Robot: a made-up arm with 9 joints. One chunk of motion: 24 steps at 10 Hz.
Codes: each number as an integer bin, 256 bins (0 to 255) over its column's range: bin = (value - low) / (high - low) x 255, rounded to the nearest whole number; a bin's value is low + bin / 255 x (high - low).
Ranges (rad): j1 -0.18..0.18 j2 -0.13..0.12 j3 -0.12..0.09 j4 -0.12..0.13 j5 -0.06..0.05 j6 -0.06..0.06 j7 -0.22..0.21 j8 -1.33..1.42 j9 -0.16..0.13
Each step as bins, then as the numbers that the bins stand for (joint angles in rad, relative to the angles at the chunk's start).
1 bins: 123 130 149 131 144 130 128 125 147
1 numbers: -0.0064 -0.0025 0.0027 0.0084 0.0021 0.0012 -0.0042 0.0180 0.0072
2 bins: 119 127 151 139 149 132 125 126 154
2 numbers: -0.0120 -0.0055 0.0044 0.0163 0.0043 0.0021 -0.0092 0.0288 0.0151
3 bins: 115 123 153 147 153 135 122 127 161
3 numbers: -0.0176 -0.0094 0.0060 0.0241 0.0060 0.0035 -0.0143 0.0396 0.0231
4 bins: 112 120 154 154 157 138 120 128 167
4 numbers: -0.0219 -0.0124 0.0068 0.0310 0.0077 0.0049 -0.0176 0.0504 0.0299
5 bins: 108 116 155 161 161 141 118 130 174
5 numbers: -0.0275 -0.0163 0.0076 0.0378 0.0095 0.0064 -0.0210 0.0720 0.0379
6 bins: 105 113 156 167 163 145 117 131 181
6 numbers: -0.0318 -0.0192 0.0085 0.0437 0.0103 0.0082 -0.0227 0.0827 0.0458
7 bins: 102 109 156 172 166 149 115 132 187
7 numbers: -0.0360 -0.0231 0.0085 0.0486 0.0116 0.0101 -0.0261 0.0935 0.0527
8 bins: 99 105 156 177 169 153 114 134 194
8 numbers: -0.0402 -0.0271 0.0085 0.0535 0.0129 0.0120 -0.0278 0.1151 0.0606
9 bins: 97 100 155 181 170 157 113 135 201
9 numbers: -0.0431 -0.0320 0.0076 0.0575 0.0133 0.0139 -0.0295 0.1259 0.0686
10 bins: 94 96 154 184 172 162 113 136 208
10 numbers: -0.0473 -0.0359 0.0068 0.0604 0.0142 0.0162 -0.0295 0.1367 0.0765
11 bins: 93 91 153 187 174 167 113 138 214
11 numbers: -0.0487 -0.0408 0.0060 0.0633 0.0151 0.0186 -0.0295 0.1582 0.0834
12 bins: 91 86 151 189 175 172 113 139 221
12 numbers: -0.0515 -0.0457 0.0044 0.0653 0.0155 0.0209 -0.0295 0.1690 0.0913
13 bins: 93 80 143 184 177 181 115 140 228
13 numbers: -0.0487 -0.0516 -0.0022 0.0604 0.0164 0.0252 -0.0261 0.1798 0.0993
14 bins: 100 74 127 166 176 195 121 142 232
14 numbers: -0.0388 -0.0575 -0.0154 0.0427 0.0159 0.0318 -0.0160 0.2014 0.1038
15 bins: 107 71 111 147 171 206 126 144 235
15 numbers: -0.0289 -0.0604 -0.0286 0.0241 0.0138 0.0369 -0.0075 0.2229 0.1073
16 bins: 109 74 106 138 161 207 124 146 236
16 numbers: -0.0261 -0.0575 -0.0327 0.0153 0.0095 0.0374 -0.0109 0.2445 0.1084
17 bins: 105 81 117 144 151 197 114 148 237
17 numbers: -0.0318 -0.0506 -0.0236 0.0212 0.0051 0.0327 -0.0278 0.2661 0.1095
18 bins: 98 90 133 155 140 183 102 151 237
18 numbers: -0.0416 -0.0418 -0.0105 0.0320 0.0004 0.0261 -0.0480 0.2984 0.1095
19 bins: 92 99 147 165 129 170 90 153 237
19 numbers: -0.0501 -0.0329 0.0011 0.0418 -0.0044 0.0200 -0.0682 0.3200 0.1095
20 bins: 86 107 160 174 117 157 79 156 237
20 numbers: -0.0586 -0.0251 0.0118 0.0506 -0.0095 0.0139 -0.0868 0.3524 0.1095
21 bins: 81 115 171 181 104 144 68 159 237
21 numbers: -0.0656 -0.0173 0.0208 0.0575 -0.0151 0.0078 -0.1053 0.3847 0.1095
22 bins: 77 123 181 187 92 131 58 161 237
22 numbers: -0.0713 -0.0094 0.0291 0.0633 -0.0203 0.0016 -0.1222 0.4063 0.1095
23 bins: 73 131 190 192 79 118 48 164 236
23 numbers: -0.0769 -0.0016 0.0365 0.0682 -0.0259 -0.0045 -0.1391 0.4386 0.1084
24 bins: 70 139 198 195 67 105 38 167 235
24 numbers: -0.0812 0.0063 0.0431 0.0712 -0.0311 -0.0106 -0.1559 0.4710 0.1073
